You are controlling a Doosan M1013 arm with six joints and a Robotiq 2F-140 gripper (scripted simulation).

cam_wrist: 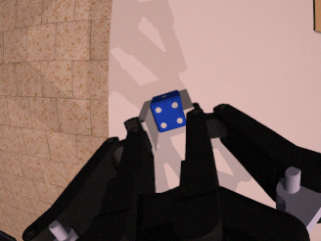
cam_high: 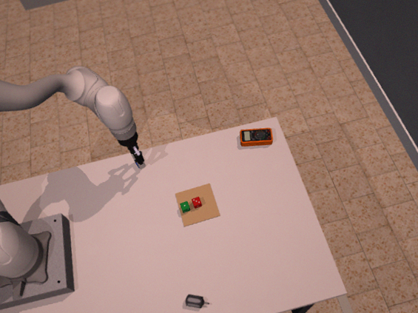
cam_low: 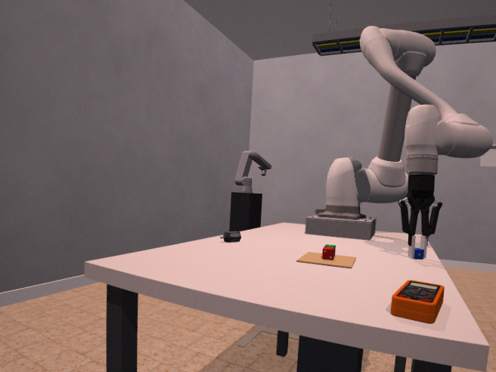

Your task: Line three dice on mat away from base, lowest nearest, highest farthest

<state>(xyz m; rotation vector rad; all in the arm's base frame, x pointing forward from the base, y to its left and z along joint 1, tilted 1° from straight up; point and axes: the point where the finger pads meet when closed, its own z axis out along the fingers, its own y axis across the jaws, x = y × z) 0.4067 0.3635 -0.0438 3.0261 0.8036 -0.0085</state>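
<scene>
Right now the red die is 21 cm to the right of my hand, 21 cm ahead of it and 2 cm below it. The rest, counted from my hand: green die (22 cm to the right, 17 cm ahead, 2 cm below); then tan mat (21 cm to the right, 21 cm ahead, 3 cm below); then blue die (2 cm below).
</scene>
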